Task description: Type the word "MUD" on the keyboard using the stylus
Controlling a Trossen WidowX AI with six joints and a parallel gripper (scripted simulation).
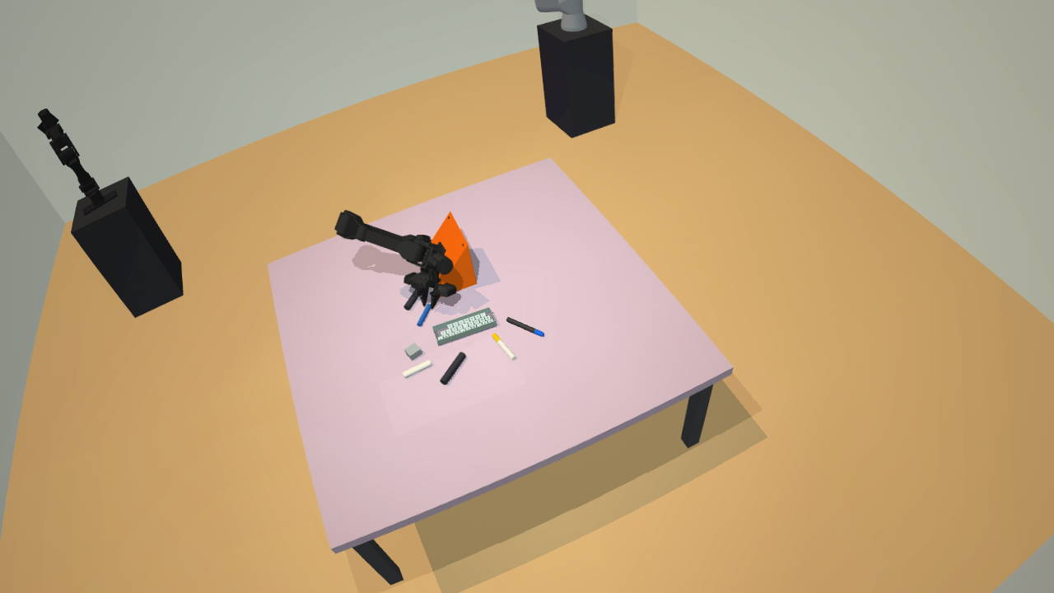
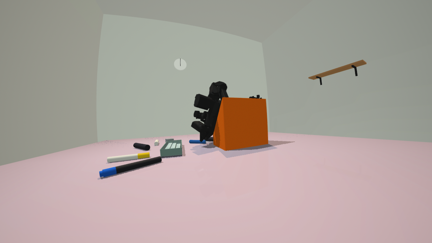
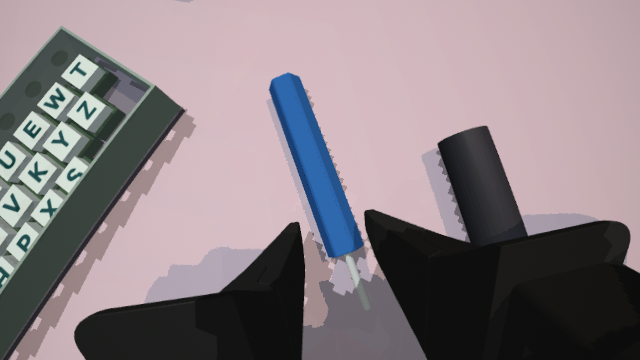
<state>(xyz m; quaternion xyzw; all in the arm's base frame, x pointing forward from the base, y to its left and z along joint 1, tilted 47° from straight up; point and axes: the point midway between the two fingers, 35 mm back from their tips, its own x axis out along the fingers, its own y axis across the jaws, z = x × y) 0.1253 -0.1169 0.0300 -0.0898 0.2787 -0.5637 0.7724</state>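
My gripper tip is right at the stylus. Also, from my gripper tip: small grey block 160 mm ahead, 110 mm to the right; then white cylinder 230 mm ahead, 130 mm to the right; then stylus tip 30 mm behind, 20 mm to the left.
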